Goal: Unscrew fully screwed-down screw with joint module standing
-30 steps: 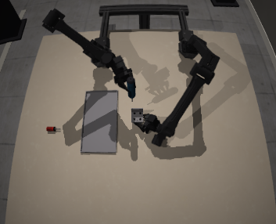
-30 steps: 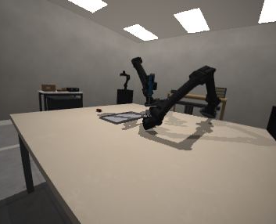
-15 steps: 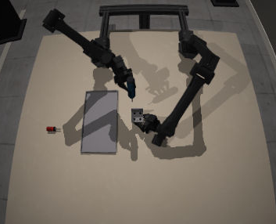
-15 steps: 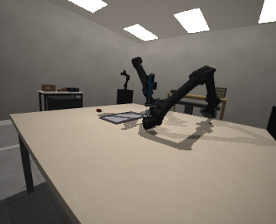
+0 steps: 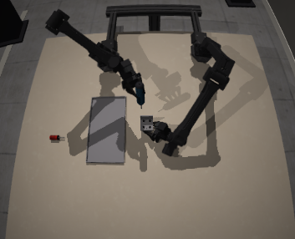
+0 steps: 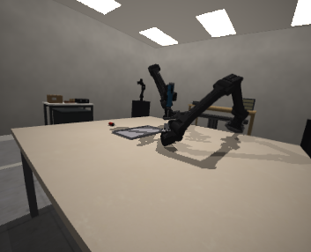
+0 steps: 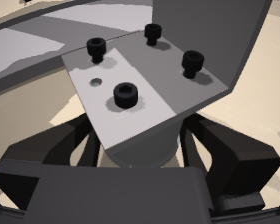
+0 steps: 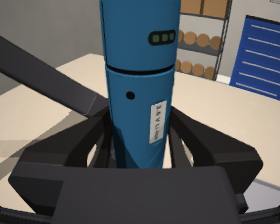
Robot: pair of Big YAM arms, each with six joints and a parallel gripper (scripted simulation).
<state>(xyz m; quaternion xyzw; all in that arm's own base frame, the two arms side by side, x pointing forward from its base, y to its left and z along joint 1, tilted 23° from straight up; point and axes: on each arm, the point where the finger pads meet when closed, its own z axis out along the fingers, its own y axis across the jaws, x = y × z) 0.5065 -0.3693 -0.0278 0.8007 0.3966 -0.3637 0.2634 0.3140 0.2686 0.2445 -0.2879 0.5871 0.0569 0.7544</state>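
The joint module lies 10 mm above my left hand. Also, from my left hand: grey bracket (50 mm above); flat grey tray (240 mm to the right, 30 mm behind, 20 mm below); red-handled tool (550 mm to the right, 10 mm below).
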